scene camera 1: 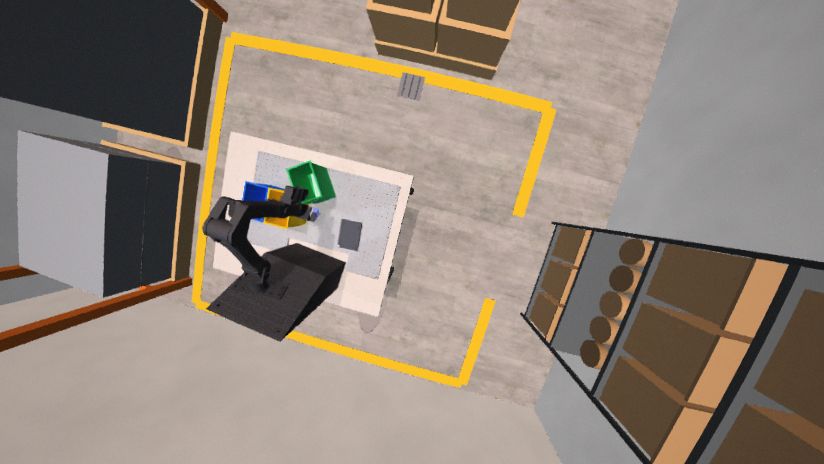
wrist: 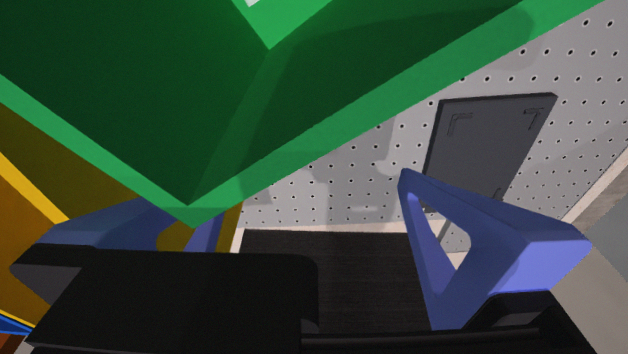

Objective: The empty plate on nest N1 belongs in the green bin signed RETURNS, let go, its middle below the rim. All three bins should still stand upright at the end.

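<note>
The green bin is turned at an angle beside the yellow bin. Its opening shows in both views; whether it stands level I cannot tell. A small corner of a whitish piece, likely the plate, shows inside it at the wrist view's top edge; the rest is out of view. My gripper is open and empty, low at the green bin's near corner. That corner hides part of the left finger in the wrist view. A dark grey nest carries no plate; its label is unreadable.
The yellow bin is close by the left finger, partly under the arm in the scene view. The blue bin is beyond it. The perforated board lies under the bins and nest.
</note>
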